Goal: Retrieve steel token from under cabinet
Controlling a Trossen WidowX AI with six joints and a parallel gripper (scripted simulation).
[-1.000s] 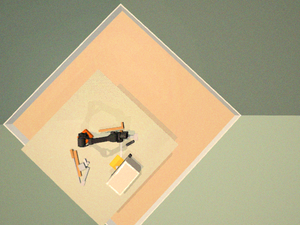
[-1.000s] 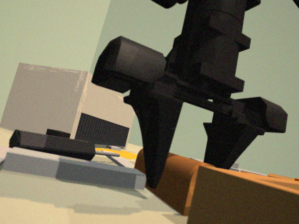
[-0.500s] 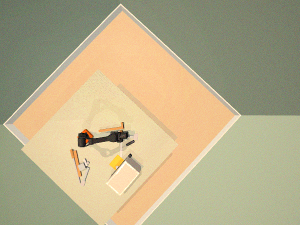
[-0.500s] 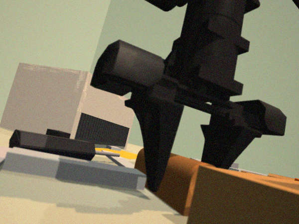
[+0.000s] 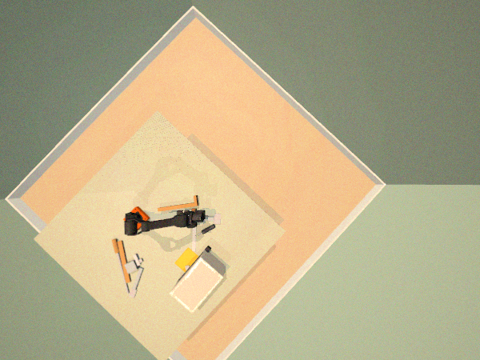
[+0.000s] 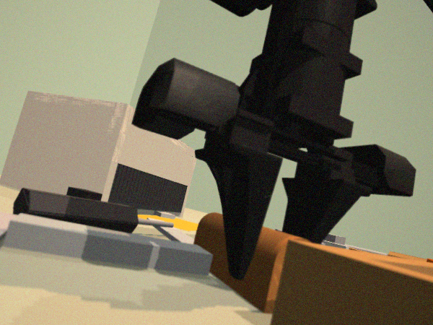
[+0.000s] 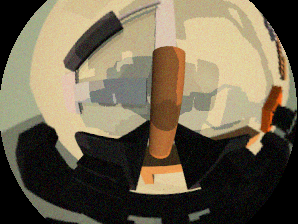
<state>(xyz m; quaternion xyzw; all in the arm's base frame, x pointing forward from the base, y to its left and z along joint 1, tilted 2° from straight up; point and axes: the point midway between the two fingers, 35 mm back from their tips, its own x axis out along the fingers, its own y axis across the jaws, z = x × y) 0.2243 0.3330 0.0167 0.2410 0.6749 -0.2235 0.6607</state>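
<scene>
Right now my gripper tip is 15 cm short of the dark screwdriver and 3 cm to the left of it. Round my gripper tip: token (28 cm to the right, 28 cm ahead); orange stick (61 cm to the right, 3 cm behind).
</scene>
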